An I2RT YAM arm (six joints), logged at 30 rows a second.
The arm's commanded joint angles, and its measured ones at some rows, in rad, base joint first. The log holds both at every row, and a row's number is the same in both.
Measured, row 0: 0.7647, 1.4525, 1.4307, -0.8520, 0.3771, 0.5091
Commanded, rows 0 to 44: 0.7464, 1.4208, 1.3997, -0.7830, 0.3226, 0.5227; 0.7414, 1.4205, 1.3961, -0.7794, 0.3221, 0.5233; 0.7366, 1.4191, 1.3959, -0.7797, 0.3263, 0.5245; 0.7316, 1.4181, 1.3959, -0.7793, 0.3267, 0.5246; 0.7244, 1.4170, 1.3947, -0.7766, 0.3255, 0.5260; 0.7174, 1.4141, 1.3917, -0.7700, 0.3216, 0.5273; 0.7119, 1.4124, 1.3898, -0.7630, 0.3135, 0.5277; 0.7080, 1.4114, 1.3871, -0.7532, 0.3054, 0.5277; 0.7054, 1.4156, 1.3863, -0.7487, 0.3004, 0.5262; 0.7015, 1.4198, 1.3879, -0.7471, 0.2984, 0.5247; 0.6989, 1.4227, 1.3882, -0.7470, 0.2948, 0.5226; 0.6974, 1.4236, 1.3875, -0.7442, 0.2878, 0.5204; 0.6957, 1.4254, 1.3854, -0.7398, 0.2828, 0.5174; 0.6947, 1.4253, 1.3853, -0.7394, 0.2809, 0.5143; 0.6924, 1.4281, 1.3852, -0.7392, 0.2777, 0.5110; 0.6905, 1.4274, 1.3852, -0.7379, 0.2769, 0.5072; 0.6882, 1.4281, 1.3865, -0.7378, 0.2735, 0.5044; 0.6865, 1.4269, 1.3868, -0.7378, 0.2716, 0.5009; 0.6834, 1.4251, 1.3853, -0.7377, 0.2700, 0.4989; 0.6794, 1.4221, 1.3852, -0.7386, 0.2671, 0.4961; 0.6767, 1.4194, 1.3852, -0.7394, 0.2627, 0.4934; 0.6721, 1.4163, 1.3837, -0.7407, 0.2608, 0.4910; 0.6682, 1.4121, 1.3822, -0.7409, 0.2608, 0.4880; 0.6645, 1.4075, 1.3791, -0.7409, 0.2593, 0.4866; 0.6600, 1.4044, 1.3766, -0.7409, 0.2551, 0.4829; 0.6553, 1.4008, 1.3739, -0.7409, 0.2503, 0.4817; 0.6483, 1.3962, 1.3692, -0.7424, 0.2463, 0.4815; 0.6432, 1.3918, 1.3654, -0.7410, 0.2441, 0.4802; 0.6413, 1.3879, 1.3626, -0.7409, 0.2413, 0.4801; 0.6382, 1.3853, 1.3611, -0.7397, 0.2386, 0.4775; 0.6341, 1.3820, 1.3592, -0.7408, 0.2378, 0.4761; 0.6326, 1.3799, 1.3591, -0.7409, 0.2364, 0.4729; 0.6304, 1.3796, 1.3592, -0.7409, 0.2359, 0.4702; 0.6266, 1.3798, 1.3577, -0.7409, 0.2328, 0.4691; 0.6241, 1.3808, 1.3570, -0.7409, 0.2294, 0.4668; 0.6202, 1.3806, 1.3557, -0.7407, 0.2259, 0.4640; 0.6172, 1.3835, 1.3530, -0.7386, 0.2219, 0.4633; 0.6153, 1.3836, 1.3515, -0.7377, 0.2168, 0.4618; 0.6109, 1.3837, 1.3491, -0.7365, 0.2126, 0.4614; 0.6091, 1.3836, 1.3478, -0.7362, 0.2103, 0.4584; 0.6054, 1.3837, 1.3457, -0.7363, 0.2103, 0.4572; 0.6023, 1.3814, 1.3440, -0.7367, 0.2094, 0.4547; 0.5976, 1.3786, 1.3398, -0.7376, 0.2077, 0.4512; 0.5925, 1.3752, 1.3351, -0.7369, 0.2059, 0.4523; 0.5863, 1.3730, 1.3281, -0.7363, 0.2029, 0.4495
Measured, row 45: 0.5987, 1.3979, 1.3590, -0.7357, 0.2192, 0.4686
